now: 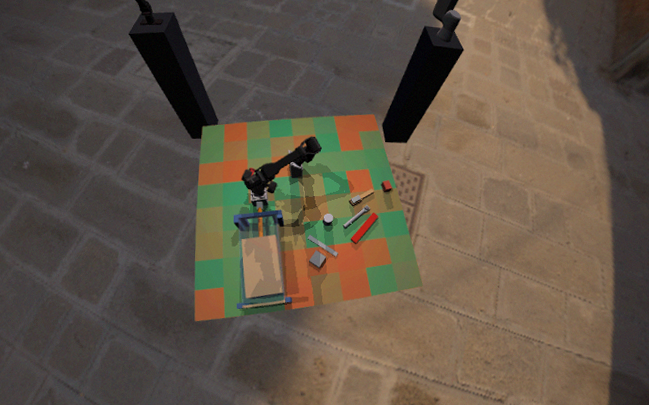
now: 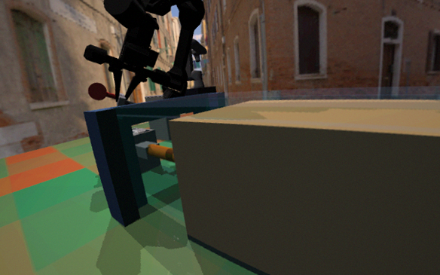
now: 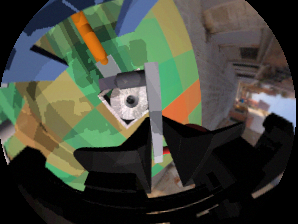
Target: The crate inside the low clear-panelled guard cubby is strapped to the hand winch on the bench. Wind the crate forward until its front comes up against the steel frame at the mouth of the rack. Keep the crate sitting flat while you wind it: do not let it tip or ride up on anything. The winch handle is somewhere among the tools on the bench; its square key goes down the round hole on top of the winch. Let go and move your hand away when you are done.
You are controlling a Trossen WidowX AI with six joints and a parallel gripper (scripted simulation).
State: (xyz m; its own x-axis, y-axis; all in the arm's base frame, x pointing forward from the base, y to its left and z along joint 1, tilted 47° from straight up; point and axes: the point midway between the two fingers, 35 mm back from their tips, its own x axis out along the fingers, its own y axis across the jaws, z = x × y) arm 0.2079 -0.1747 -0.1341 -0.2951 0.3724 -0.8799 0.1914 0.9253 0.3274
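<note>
The red knob lies 60 mm behind my gripper tip, 20 mm to the right of it and 30 mm above it. Also, from my gripper tip: grey winch 10 mm to the right, 130 mm below; then grey winch handle 10 mm behind, 10 mm above; then round puck 170 mm ahead, 420 mm to the left, 130 mm below.
</note>
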